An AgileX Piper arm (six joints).
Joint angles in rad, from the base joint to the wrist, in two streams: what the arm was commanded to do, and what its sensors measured. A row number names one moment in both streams.
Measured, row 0:
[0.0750, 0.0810, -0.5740, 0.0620, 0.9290, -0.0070]
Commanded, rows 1 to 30:
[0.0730, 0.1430, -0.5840, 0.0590, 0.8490, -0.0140]
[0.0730, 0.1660, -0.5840, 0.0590, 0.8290, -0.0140]
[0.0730, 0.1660, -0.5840, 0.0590, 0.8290, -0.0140]
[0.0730, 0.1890, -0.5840, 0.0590, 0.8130, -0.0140]
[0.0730, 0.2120, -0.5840, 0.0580, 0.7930, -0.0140]
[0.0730, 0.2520, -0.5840, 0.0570, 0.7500, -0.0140]
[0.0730, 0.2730, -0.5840, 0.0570, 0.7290, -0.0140]
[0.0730, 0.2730, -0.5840, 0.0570, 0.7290, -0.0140]
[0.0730, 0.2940, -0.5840, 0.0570, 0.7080, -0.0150]
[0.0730, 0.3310, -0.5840, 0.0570, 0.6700, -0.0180]
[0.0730, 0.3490, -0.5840, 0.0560, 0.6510, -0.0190]
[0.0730, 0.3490, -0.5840, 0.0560, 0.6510, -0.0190]
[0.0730, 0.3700, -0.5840, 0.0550, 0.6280, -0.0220]
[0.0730, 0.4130, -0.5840, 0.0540, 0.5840, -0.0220]
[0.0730, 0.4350, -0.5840, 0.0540, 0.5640, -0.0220]
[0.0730, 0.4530, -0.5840, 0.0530, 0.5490, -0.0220]
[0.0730, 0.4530, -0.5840, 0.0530, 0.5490, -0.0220]
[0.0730, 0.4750, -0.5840, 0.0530, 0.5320, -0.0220]
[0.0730, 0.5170, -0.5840, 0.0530, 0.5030, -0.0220]
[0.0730, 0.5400, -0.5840, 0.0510, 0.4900, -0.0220]
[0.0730, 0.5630, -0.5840, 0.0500, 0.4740, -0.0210]
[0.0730, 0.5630, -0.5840, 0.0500, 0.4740, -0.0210]
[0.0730, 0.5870, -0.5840, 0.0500, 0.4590, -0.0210]
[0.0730, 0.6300, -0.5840, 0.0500, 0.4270, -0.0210]
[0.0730, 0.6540, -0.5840, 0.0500, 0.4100, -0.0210]
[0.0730, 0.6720, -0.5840, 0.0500, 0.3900, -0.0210]
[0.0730, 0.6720, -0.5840, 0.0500, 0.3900, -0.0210]
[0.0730, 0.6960, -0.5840, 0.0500, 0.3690, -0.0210]
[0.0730, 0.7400, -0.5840, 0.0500, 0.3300, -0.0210]
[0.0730, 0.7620, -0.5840, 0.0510, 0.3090, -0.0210]
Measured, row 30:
[0.0750, 0.7130, -0.5780, 0.0540, 0.3740, -0.0080]
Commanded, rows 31 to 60:
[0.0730, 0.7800, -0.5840, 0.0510, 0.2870, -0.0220]
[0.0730, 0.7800, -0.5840, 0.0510, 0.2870, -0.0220]
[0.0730, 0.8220, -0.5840, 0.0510, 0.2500, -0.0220]
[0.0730, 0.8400, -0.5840, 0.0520, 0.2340, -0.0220]
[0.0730, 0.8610, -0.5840, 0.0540, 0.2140, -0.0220]
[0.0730, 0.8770, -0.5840, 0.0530, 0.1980, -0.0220]
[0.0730, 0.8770, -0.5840, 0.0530, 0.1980, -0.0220]
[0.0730, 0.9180, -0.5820, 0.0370, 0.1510, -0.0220]
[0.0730, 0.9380, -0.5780, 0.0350, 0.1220, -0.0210]
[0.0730, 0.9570, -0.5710, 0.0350, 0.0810, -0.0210]
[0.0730, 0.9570, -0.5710, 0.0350, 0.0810, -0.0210]
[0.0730, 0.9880, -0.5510, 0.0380, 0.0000, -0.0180]
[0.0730, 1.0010, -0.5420, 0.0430, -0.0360, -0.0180]
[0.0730, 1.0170, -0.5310, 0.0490, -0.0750, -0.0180]
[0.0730, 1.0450, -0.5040, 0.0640, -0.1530, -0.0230]
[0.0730, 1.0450, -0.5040, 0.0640, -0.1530, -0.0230]
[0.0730, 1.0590, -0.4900, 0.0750, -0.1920, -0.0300]
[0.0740, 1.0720, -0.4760, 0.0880, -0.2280, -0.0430]
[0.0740, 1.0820, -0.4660, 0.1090, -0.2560, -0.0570]
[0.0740, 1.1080, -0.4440, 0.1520, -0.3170, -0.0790]
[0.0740, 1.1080, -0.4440, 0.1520, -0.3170, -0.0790]
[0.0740, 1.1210, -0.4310, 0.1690, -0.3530, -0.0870]
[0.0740, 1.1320, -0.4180, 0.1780, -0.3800, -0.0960]
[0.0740, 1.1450, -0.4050, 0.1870, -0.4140, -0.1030]
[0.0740, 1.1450, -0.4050, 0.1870, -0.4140, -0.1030]
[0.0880, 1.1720, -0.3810, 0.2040, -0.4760, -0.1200]
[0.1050, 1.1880, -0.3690, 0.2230, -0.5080, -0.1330]
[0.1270, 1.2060, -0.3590, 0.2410, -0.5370, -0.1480]
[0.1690, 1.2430, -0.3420, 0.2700, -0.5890, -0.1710]
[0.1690, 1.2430, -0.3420, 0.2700, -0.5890, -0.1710]
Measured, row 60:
[0.1200, 1.2030, -0.3610, 0.2290, -0.4970, -0.1240]
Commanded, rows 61 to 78:
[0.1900, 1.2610, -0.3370, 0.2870, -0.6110, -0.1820]
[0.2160, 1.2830, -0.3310, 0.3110, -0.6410, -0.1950]
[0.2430, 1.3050, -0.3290, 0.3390, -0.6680, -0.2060]
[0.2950, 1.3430, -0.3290, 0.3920, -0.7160, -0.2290]
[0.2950, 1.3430, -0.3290, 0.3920, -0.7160, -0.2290]
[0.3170, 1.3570, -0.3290, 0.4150, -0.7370, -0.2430]
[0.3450, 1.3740, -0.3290, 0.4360, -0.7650, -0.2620]
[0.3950, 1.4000, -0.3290, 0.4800, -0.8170, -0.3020]
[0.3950, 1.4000, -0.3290, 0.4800, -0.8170, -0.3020]
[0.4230, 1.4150, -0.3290, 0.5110, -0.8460, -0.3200]
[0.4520, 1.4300, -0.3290, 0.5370, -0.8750, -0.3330]
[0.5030, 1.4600, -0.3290, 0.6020, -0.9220, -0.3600]
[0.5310, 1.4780, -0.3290, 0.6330, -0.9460, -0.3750]
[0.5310, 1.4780, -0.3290, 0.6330, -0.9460, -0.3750]
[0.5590, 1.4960, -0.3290, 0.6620, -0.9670, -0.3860]
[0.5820, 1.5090, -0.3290, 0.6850, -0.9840, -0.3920]
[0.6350, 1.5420, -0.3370, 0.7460, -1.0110, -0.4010]
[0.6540, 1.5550, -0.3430, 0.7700, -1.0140, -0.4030]
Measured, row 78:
[0.6000, 1.5250, -0.3300, 0.6910, -0.9730, -0.3760]
